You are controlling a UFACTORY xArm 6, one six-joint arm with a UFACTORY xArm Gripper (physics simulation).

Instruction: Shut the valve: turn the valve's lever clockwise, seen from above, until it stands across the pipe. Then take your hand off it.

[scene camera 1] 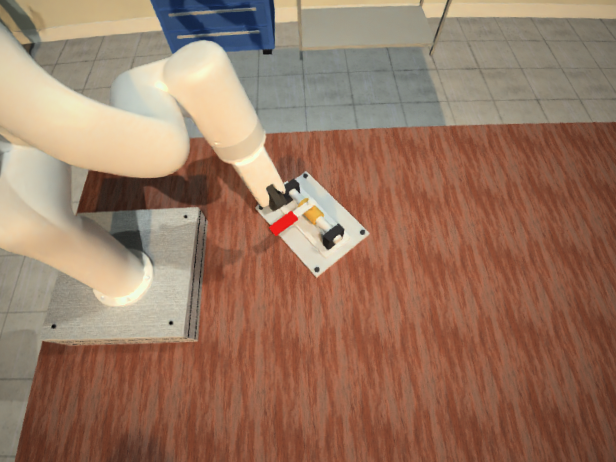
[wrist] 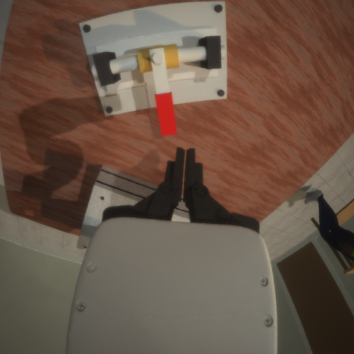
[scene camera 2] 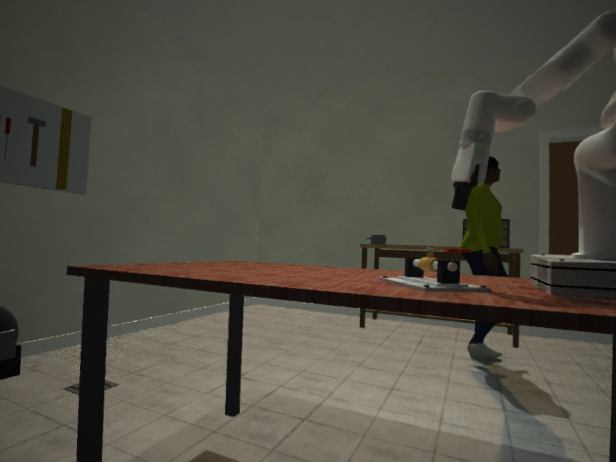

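Observation:
The valve has a yellow body (scene camera 1: pixel 314 214) (scene camera 2: pixel 428 263) (wrist: pixel 171 56) on a pale pipe (wrist: pixel 192 55) held by black brackets on a light plate (scene camera 1: pixel 327 194) (scene camera 2: pixel 410 283) (wrist: pixel 218 80). Its lever, with a red handle (scene camera 1: pixel 284 223) (scene camera 2: pixel 456 251) (wrist: pixel 166 114), stands across the pipe, roughly at a right angle, its red end past the plate's edge. My gripper (scene camera 1: pixel 280 201) (scene camera 2: pixel 459 206) (wrist: pixel 184 159) is shut with nothing between the fingers. It hangs in the air above the lever's height, and scene camera 2 shows a clear gap between them.
The valve plate lies on the reddish wooden table (scene camera 1: pixel 400 350) (scene camera 2: pixel 225 272). The arm's base block (scene camera 1: pixel 165 280) (scene camera 2: pixel 545 275) stands beside the valve, on the handle's side. A person in a yellow-green top (scene camera 2: pixel 484 220) is beyond the table near a workbench. A blue drawer cabinet (scene camera 1: pixel 215 24) stands on the floor.

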